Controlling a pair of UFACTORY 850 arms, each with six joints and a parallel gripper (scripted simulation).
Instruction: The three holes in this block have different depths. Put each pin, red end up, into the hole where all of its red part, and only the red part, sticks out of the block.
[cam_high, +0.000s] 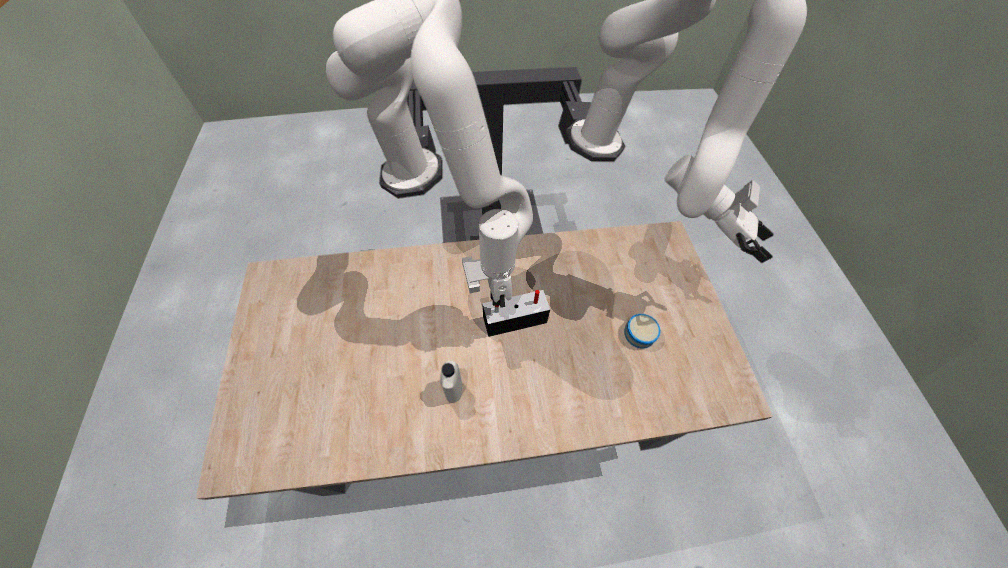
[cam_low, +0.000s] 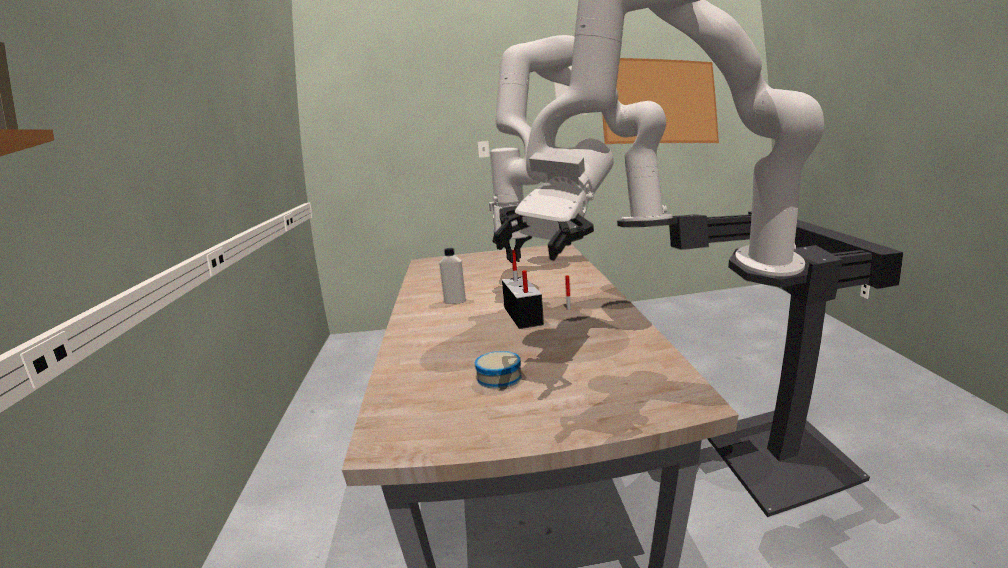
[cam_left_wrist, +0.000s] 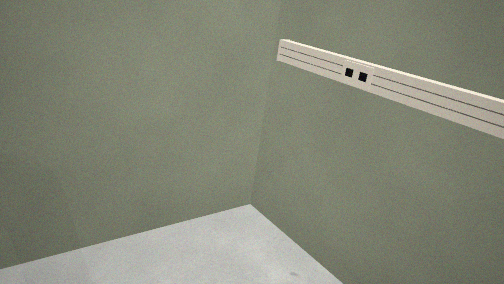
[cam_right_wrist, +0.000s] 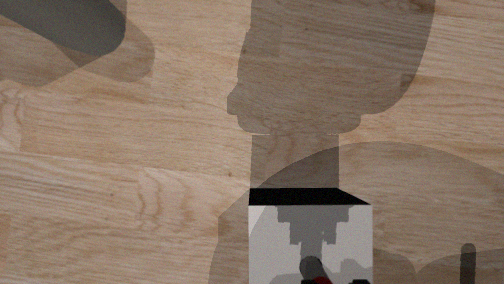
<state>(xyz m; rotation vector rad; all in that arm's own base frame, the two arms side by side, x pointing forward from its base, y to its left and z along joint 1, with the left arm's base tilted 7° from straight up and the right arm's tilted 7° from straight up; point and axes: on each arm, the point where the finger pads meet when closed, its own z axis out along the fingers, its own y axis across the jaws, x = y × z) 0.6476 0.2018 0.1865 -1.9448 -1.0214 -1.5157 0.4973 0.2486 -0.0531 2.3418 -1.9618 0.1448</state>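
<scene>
Right now my right hand is 60 mm to the right of the black block and 120 mm above it. The rest, counted from my right hand: round blue-rimmed tin 150 mm ahead, 420 mm to the left, 150 mm below; grey bottle 170 mm ahead, 170 mm to the right, 50 mm below.
</scene>
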